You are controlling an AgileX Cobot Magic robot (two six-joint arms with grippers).
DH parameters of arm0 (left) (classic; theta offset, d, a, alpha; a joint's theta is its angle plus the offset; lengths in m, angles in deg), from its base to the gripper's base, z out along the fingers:
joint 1: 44 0.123 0 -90
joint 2: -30.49 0 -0.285 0
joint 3: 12.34 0 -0.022 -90
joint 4: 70.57 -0.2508 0 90
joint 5: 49.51 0 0.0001 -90
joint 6: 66.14 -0.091 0 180
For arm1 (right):
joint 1: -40.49 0.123 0 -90
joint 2: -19.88 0 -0.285 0
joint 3: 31.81 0 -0.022 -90
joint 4: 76.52 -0.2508 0 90
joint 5: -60.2 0 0.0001 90
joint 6: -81.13 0.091 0 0
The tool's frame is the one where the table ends.
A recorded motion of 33 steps. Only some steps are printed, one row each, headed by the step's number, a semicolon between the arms.
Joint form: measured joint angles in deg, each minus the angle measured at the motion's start. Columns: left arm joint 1, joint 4, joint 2, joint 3, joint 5, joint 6; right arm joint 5, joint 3, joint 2, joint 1, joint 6, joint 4.
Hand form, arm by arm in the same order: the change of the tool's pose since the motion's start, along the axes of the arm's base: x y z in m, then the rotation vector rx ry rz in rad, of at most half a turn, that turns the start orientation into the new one. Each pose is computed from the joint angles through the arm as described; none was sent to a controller.
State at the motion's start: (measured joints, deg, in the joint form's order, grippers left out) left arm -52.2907 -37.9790 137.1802 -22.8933 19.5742 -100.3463; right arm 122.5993 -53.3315 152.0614 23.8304 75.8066 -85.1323
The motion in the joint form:
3: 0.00 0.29 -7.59 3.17 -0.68 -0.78; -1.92 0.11 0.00 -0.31 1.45 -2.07
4: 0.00 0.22 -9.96 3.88 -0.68 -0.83; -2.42 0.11 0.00 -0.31 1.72 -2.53
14: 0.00 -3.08 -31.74 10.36 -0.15 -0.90; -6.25 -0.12 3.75 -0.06 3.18 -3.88
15: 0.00 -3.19 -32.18 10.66 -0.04 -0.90; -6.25 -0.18 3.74 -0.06 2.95 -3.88
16: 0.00 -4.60 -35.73 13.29 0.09 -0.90; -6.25 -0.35 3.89 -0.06 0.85 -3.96
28: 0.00 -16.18 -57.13 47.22 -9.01 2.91; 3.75 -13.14 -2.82 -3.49 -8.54 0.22
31: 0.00 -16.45 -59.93 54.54 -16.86 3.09; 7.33 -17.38 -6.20 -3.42 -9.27 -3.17
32: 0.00 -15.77 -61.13 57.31 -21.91 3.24; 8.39 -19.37 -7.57 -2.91 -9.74 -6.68
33: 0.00 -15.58 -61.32 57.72 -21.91 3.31; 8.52 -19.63 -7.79 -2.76 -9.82 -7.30
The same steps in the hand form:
3: -0.0301 0.0042 0.0305 -0.0140 -0.0929 -0.0042; 0.0029 -0.0007 0.0004 0.0259 -0.0365 -0.0482
4: -0.0401 0.0058 0.0403 -0.0167 -0.1223 -0.0050; 0.0038 -0.0004 0.0006 0.0311 -0.0461 -0.0572
14: -0.1429 0.0248 0.1063 0.0046 -0.3876 -0.0065; 0.0137 -0.0001 -0.0268 0.0503 -0.0519 -0.0996
15: -0.1452 0.0253 0.1062 0.0065 -0.3886 -0.0073; 0.0139 -0.0002 -0.0265 0.0493 -0.0535 -0.0956
16: -0.1619 0.0295 0.1045 0.0291 -0.4059 -0.0058; 0.0145 -0.0003 -0.0269 0.0435 -0.0581 -0.0604
28: -0.2380 0.0584 -0.0105 0.2174 -0.3310 0.1022; 0.0084 -0.0318 0.0828 -0.1074 -0.2099 0.0938
31: -0.2412 0.0612 -0.0369 0.2163 -0.3777 0.1493; 0.0011 -0.0230 0.1297 -0.0832 -0.3000 0.1092
32: -0.2406 0.0618 -0.0444 0.1972 -0.4269 0.1862; -0.0006 -0.0125 0.1509 -0.0435 -0.3624 0.1261
33: -0.2415 0.0617 -0.0462 0.1944 -0.4219 0.1874; -0.0007 -0.0102 0.1541 -0.0358 -0.3726 0.1302

